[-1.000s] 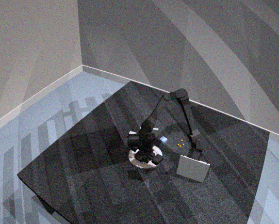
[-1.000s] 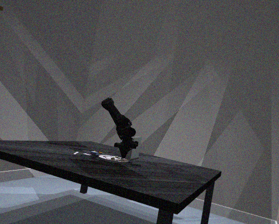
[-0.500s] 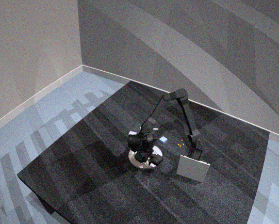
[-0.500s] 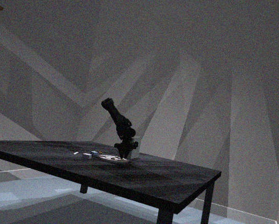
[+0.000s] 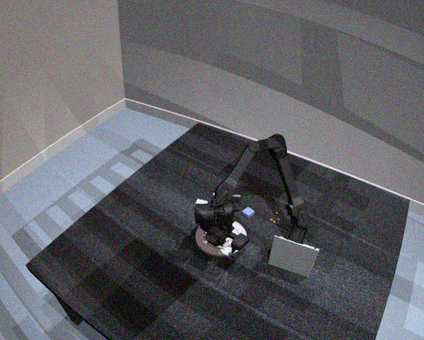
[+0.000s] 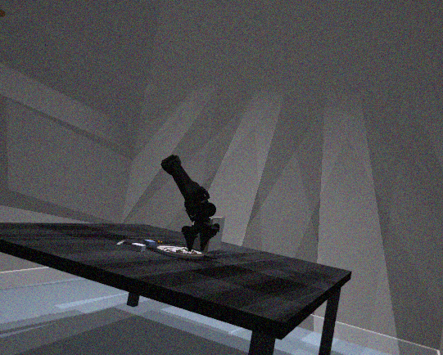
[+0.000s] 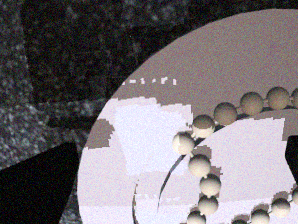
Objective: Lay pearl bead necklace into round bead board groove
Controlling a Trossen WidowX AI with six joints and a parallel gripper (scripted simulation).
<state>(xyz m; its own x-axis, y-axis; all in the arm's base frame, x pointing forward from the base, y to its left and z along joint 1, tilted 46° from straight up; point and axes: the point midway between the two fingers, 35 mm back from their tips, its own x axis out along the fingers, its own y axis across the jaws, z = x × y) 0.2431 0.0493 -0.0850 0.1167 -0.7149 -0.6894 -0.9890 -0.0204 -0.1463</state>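
The round white bead board is 4 cm ahead of my gripper tip, 5 cm to the right of it and 1 cm below it. The rest, counted from my gripper tip: small white block (21 cm ahead, 15 cm to the right, 1 cm below); then small blue cube (2 cm ahead, 22 cm to the right, 1 cm below); then thin white stick (16 cm ahead, 27 cm to the right, 2 cm below).
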